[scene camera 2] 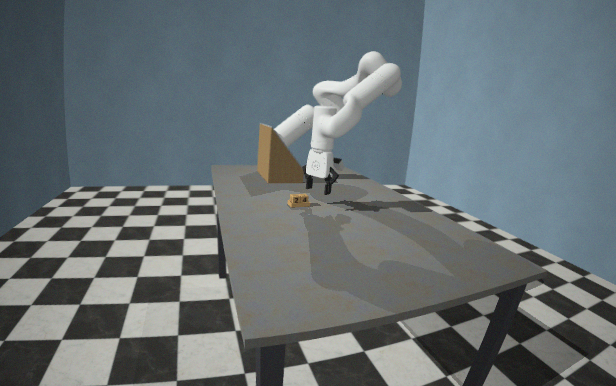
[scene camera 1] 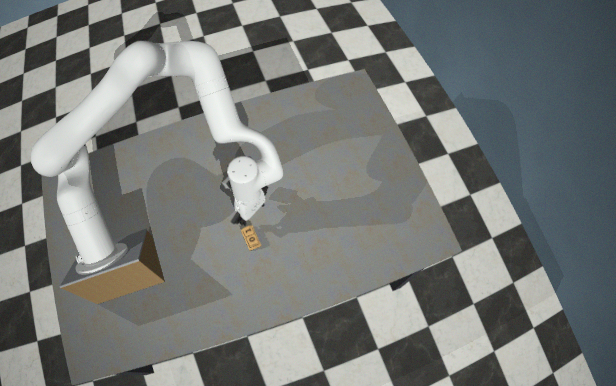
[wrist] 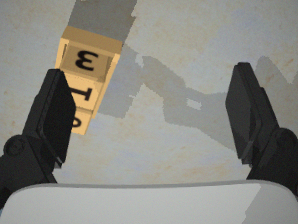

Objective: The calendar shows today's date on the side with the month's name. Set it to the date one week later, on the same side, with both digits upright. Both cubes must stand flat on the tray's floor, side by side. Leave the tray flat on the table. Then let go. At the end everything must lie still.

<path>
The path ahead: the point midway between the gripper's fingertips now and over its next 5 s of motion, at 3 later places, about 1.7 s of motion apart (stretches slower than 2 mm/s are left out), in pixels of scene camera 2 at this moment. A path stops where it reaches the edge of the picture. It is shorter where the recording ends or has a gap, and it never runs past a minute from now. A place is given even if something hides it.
My gripper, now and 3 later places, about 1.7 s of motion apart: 317, 191; 309, 192; 300, 192; 289, 189
</path>
